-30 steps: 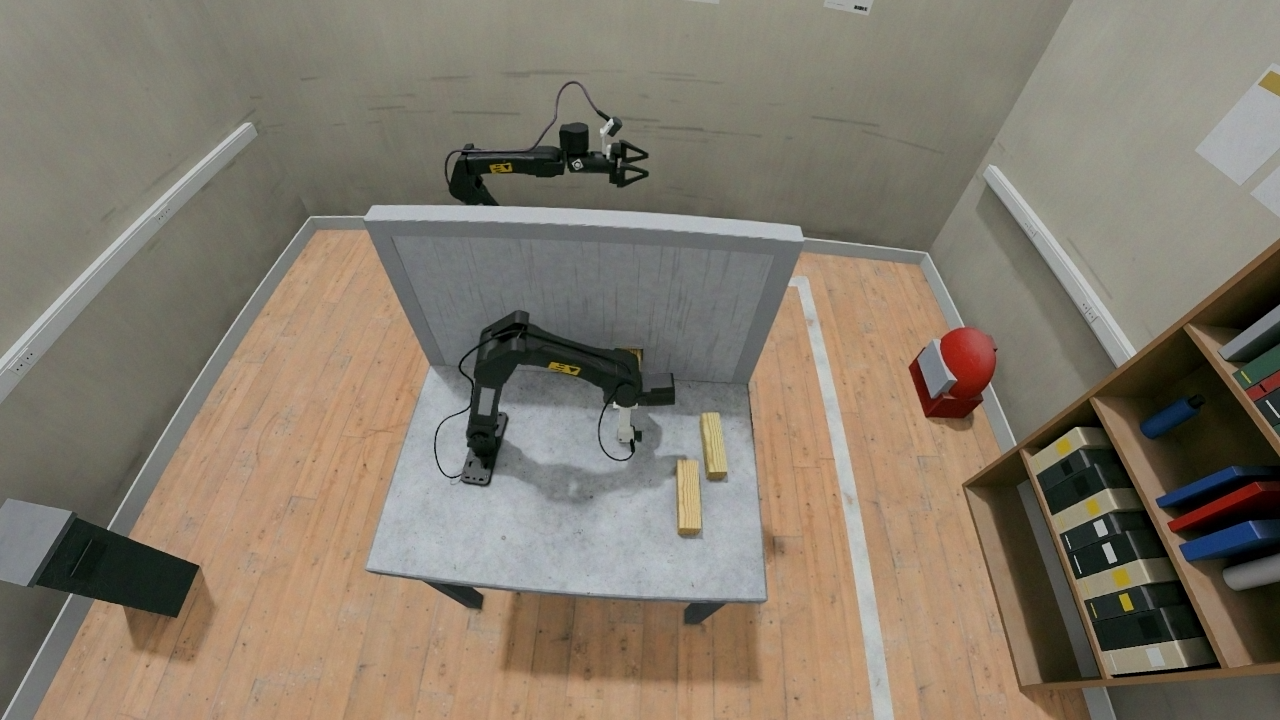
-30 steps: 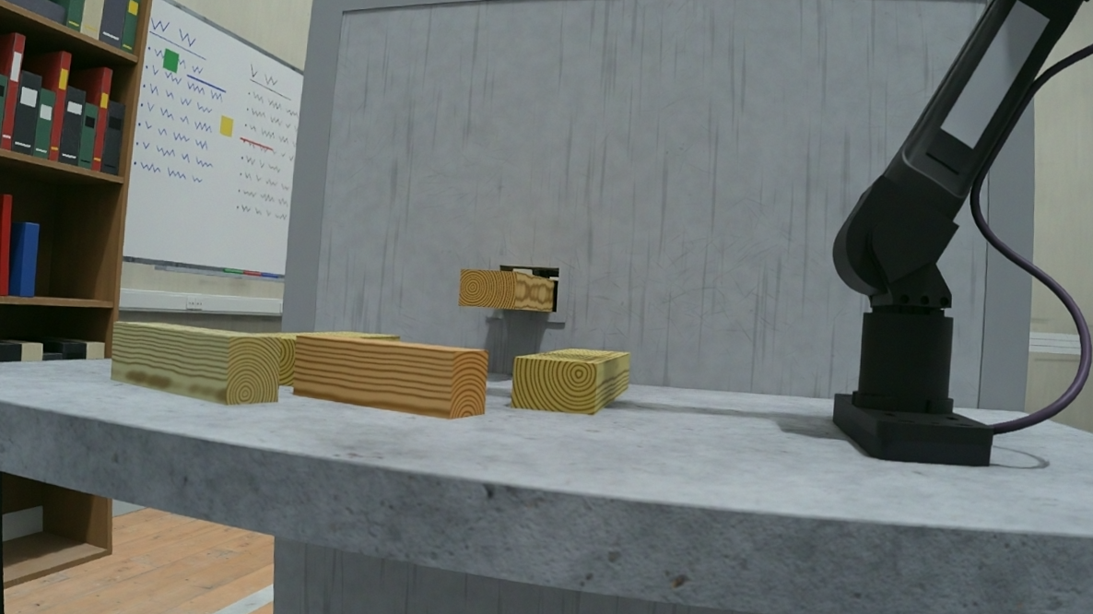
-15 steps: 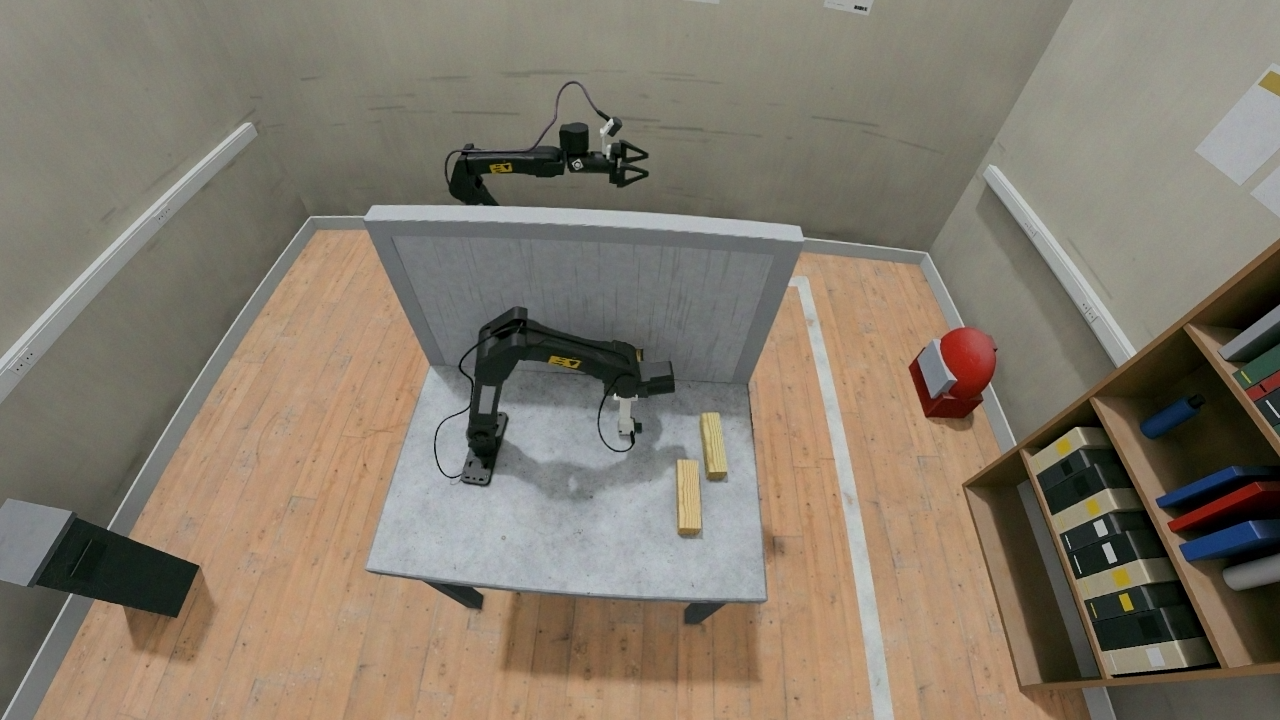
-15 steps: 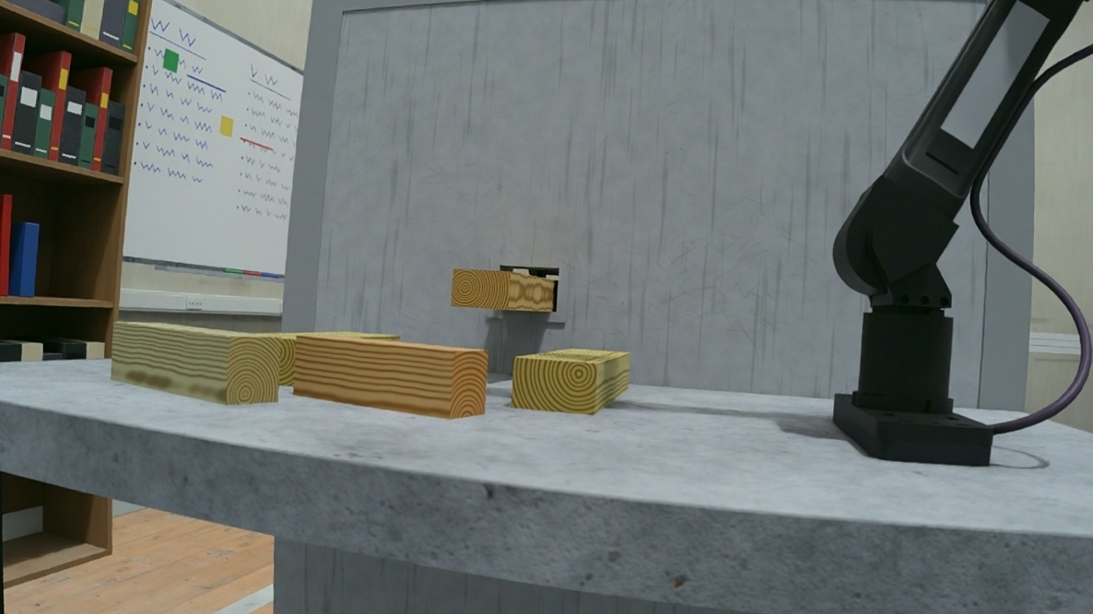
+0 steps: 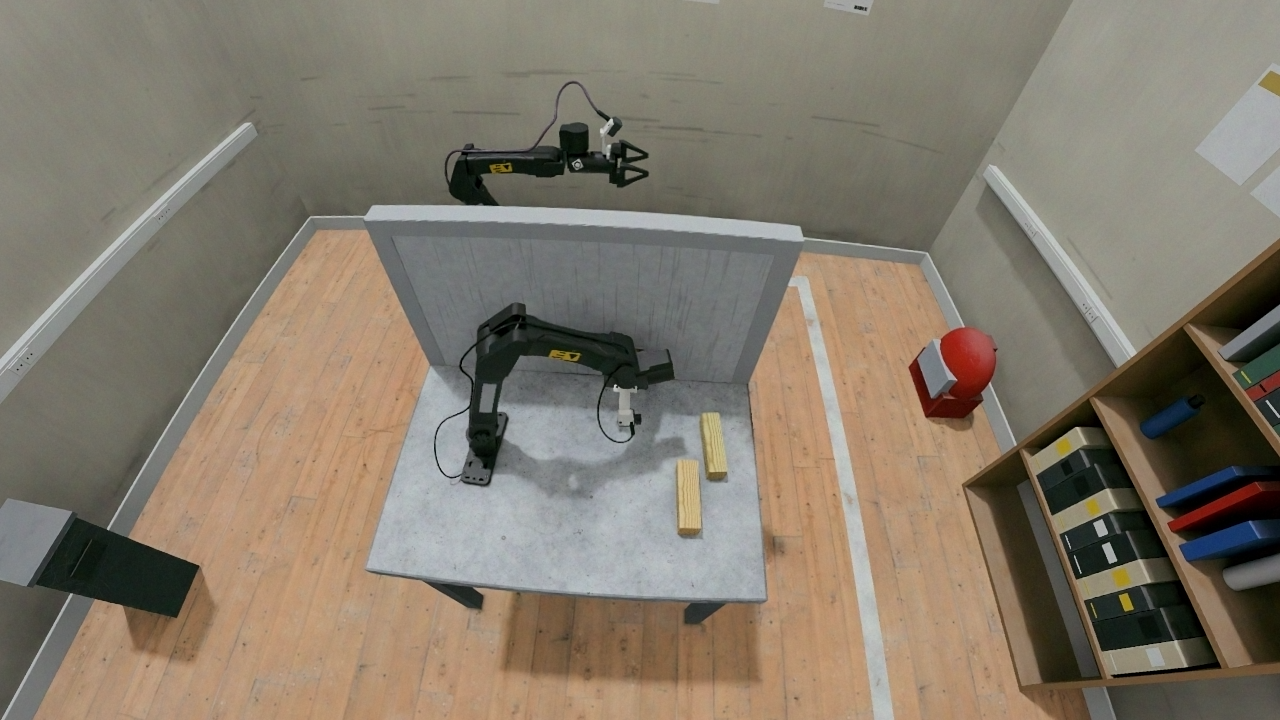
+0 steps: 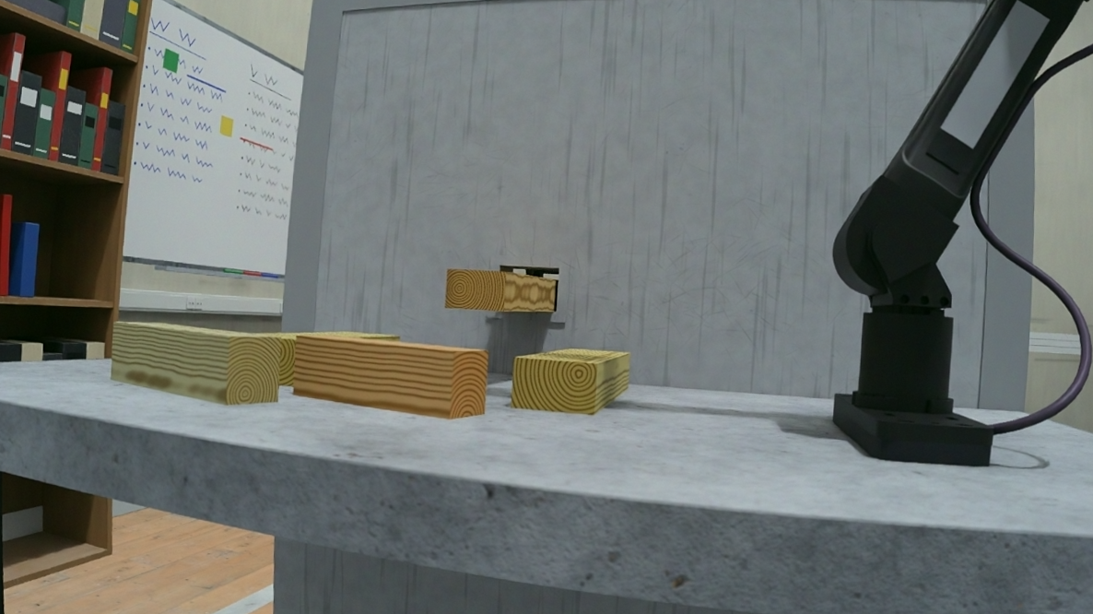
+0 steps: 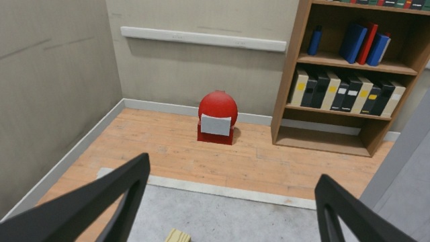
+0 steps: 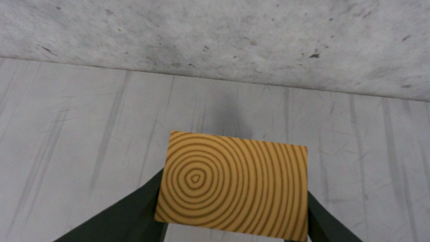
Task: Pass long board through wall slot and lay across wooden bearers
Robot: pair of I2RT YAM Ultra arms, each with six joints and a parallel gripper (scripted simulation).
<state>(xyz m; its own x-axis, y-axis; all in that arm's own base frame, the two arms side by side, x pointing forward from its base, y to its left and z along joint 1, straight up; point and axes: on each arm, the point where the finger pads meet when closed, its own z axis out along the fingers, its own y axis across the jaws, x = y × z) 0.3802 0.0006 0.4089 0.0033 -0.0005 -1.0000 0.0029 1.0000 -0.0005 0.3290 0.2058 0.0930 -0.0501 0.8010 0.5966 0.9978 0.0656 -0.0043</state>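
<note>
My left hand is 30 mm past the long board, 310 mm to the left of it and 330 mm above it.
</note>
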